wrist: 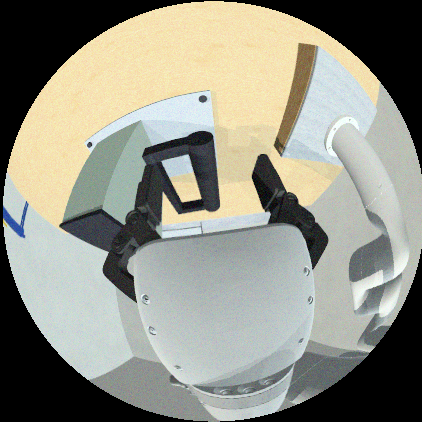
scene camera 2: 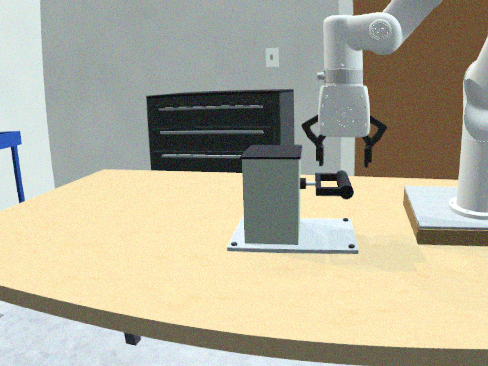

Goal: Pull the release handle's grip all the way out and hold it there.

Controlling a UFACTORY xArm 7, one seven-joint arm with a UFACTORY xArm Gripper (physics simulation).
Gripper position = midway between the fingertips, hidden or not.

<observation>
In view: my gripper (scene camera 2: pixel 343 165), a grey-green box (wrist: pixel 104 191) and a pale base plate (wrist: pixel 177 116).
My gripper also shows in the wrist view (wrist: pixel 206 167).
</observation>
